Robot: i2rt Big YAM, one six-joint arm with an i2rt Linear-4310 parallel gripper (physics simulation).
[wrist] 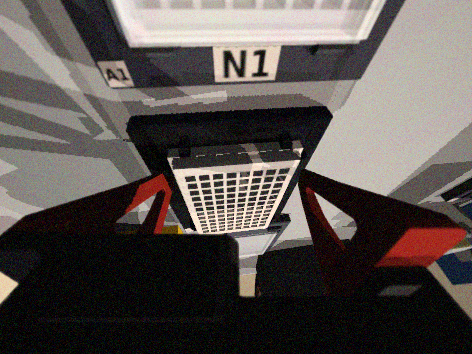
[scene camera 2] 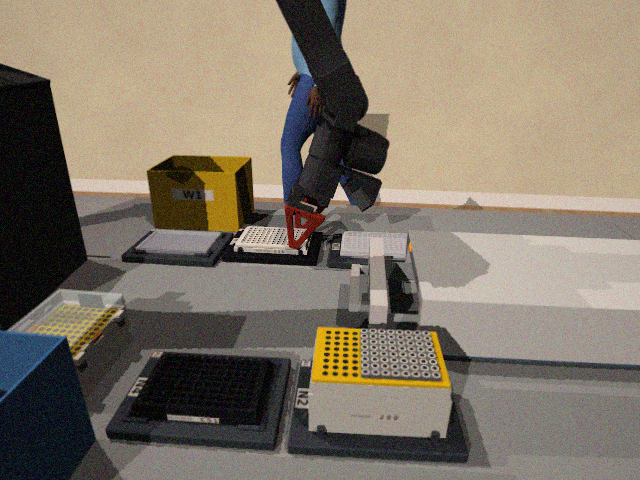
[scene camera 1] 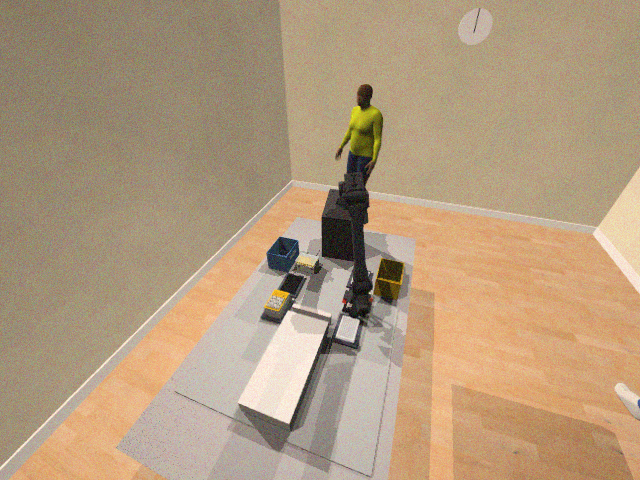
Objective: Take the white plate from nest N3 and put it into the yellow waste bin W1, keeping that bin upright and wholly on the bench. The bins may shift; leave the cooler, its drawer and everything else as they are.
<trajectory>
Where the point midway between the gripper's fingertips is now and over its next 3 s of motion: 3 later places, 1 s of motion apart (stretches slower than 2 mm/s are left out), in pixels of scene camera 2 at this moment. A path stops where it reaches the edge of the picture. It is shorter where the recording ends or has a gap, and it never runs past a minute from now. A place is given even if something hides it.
The gripper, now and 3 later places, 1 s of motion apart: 296, 240; 301, 219; 324, 134; 263, 122
</trajectory>
